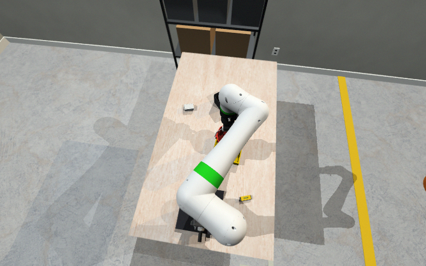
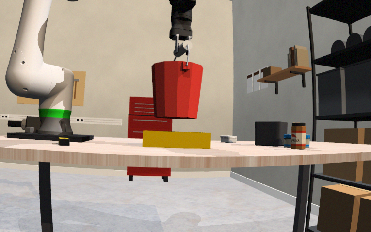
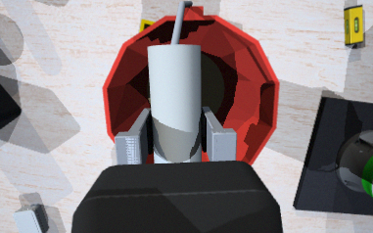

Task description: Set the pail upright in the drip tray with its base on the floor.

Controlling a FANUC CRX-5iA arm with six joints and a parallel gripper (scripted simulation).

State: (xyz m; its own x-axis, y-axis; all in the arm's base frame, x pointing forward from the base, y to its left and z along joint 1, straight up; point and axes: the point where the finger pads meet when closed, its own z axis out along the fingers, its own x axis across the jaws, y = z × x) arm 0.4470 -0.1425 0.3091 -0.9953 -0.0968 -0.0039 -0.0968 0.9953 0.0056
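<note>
My hand is 90 mm above the red pail and 10 mm past it. From my hand the other things lie so: small grey block: 340 mm to the left, 320 mm ahead, 310 mm below; spice jar: 340 mm ahead, 290 mm below, 180 mm to the right; yellow drip tray: 310 mm below, 20 mm behind.
</note>
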